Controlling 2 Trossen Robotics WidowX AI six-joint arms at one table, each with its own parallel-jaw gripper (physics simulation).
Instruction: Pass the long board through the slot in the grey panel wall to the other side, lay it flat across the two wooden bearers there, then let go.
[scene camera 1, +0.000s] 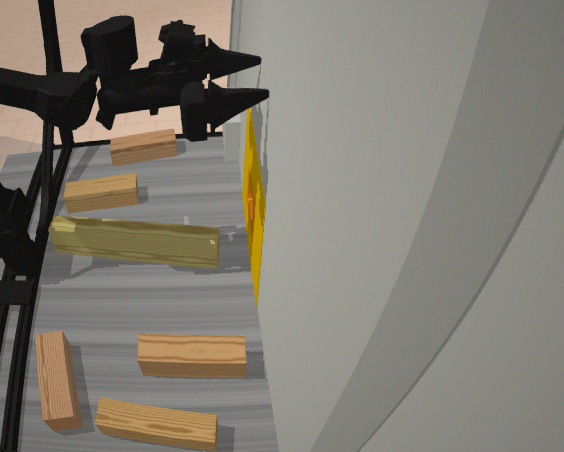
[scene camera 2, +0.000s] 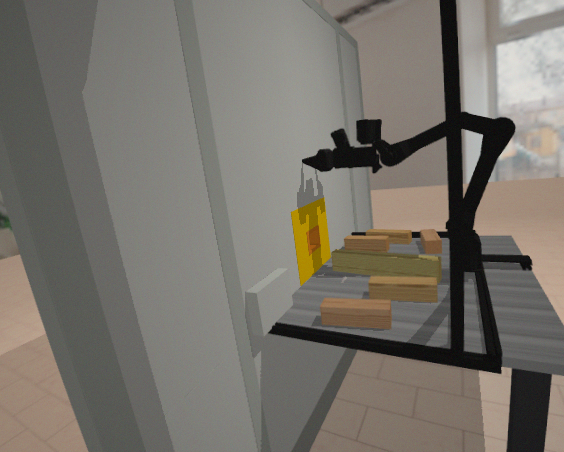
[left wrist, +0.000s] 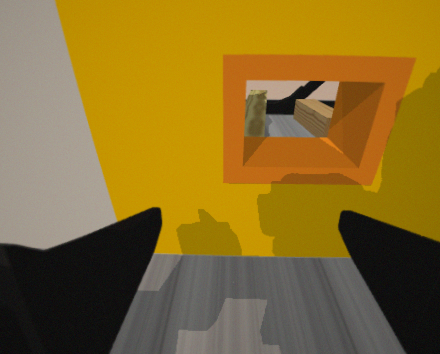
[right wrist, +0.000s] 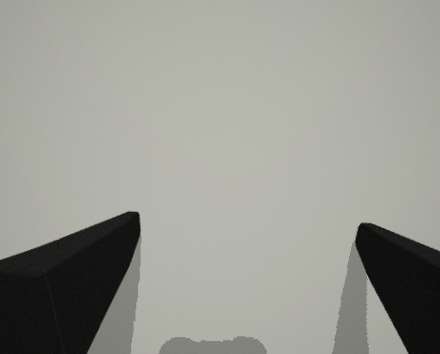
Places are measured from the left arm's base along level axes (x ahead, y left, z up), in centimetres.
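Where they show: left gripper, fingertip midpoint: (left wrist: 249, 217); right gripper, fingertip midpoint: (scene camera 1: 264, 75) (scene camera 2: 308, 160) (right wrist: 248, 228); right arm's base at its link origin: (scene camera 1: 22, 261) (scene camera 2: 467, 267).
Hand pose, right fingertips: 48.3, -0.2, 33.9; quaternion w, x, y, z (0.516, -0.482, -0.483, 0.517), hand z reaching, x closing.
Observation:
Things, the pixels of their top centre, and the offset from my right fingertips, as dx, dy, dz. "*": a spot on its surface instead.
- long greenish board at its top centre: (scene camera 1: 127, 228) (left wrist: 255, 105) (scene camera 2: 381, 254) +21.0, -2.9, -29.5
- orange-rimmed slot at a spot on its surface: (left wrist: 234, 120) * -5.2, +1.0, -24.6
The long greenish board (scene camera 1: 135, 244) (scene camera 2: 385, 265) lies on the table, one end towards the grey panel wall (scene camera 1: 360, 125) (scene camera 2: 150, 210) (right wrist: 225, 110) and apart from it. Part of it (left wrist: 255, 117) also shows through the slot in the left wrist view. The orange-rimmed slot (scene camera 1: 251, 200) (scene camera 2: 313, 240) (left wrist: 234, 120) sits in a yellow plate. My right gripper (scene camera 1: 265, 76) (scene camera 2: 303, 161) (right wrist: 248, 228) is open and empty, high above the board, its tips close to the wall above the slot. My left gripper (left wrist: 249, 217) is open and empty, facing the plate from the other side. The two bearers beyond the wall do not show.
Short wooden blocks lie around the board, among them one (scene camera 1: 192, 355) (scene camera 2: 366, 243) and another (scene camera 1: 101, 192) (scene camera 2: 403, 289). A pale upright block (scene camera 1: 232, 140) (scene camera 2: 270, 302) stands against the wall at the table's edge. A black frame (scene camera 2: 385, 345) runs along the table edge.

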